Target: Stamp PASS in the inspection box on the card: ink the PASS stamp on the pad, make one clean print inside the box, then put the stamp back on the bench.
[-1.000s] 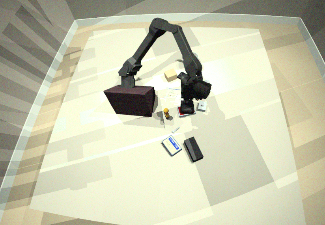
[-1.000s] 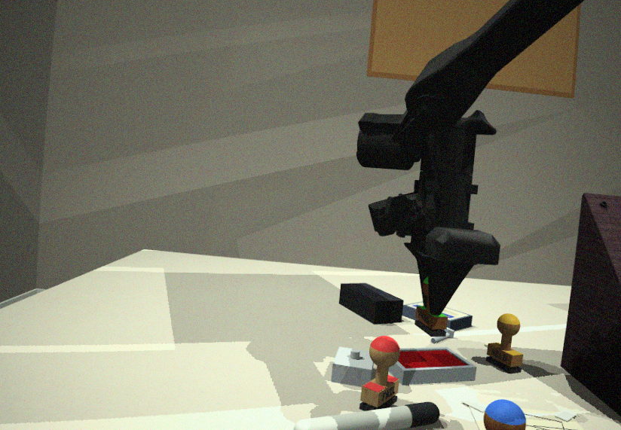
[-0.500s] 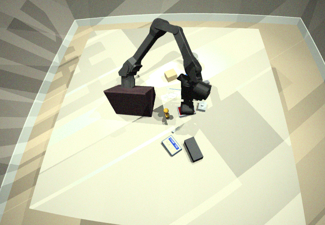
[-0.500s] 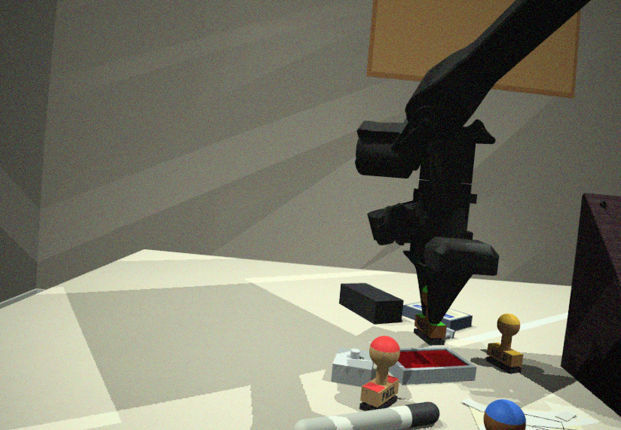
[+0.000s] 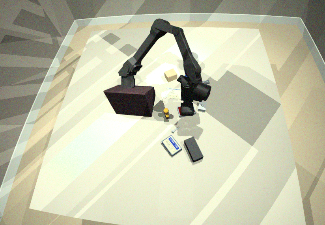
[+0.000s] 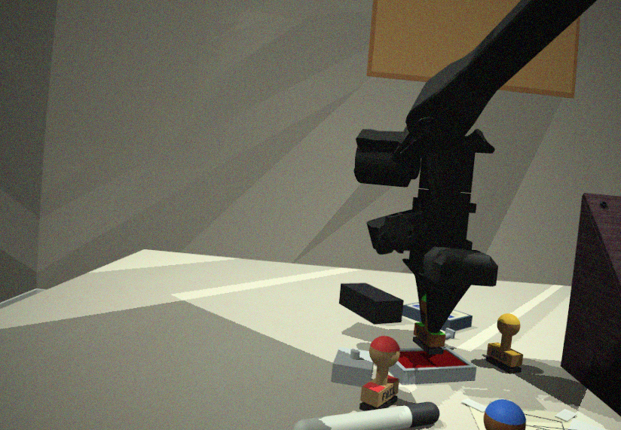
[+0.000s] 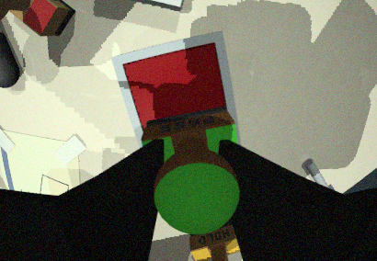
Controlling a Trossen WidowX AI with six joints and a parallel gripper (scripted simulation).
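My gripper tip is 50 mm above the red ink pad. From my gripper tip the other things lie so: green-knobbed stamp right at my gripper tip; grey block 90 mm ahead, 30 mm to the left, 30 mm below; yellow stamp 100 mm behind, 30 mm to the right, 30 mm below.
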